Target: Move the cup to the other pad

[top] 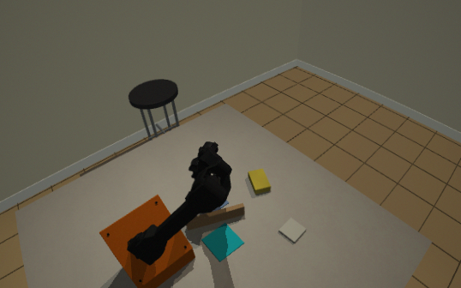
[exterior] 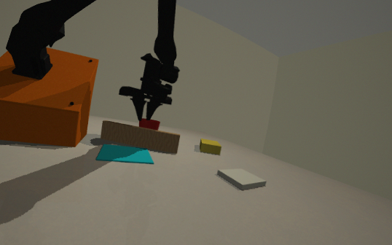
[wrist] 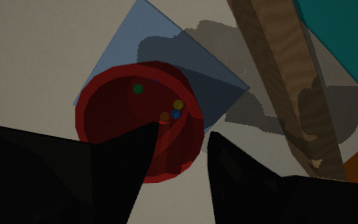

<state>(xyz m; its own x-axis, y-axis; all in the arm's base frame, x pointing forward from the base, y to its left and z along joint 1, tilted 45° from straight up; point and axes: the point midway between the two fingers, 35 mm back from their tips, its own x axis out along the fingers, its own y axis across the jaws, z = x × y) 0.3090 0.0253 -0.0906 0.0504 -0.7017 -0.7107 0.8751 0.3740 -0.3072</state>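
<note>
Now: the red cup 3 cm below my gripper tip, 2 cm ahead of it and 1 cm to the left of it. The rest, counted from my gripper tip: wooden block: 8 cm to the right, 5 cm below, 1 cm behind; then teal pad: 17 cm to the right, 8 cm below, 5 cm behind.
</note>
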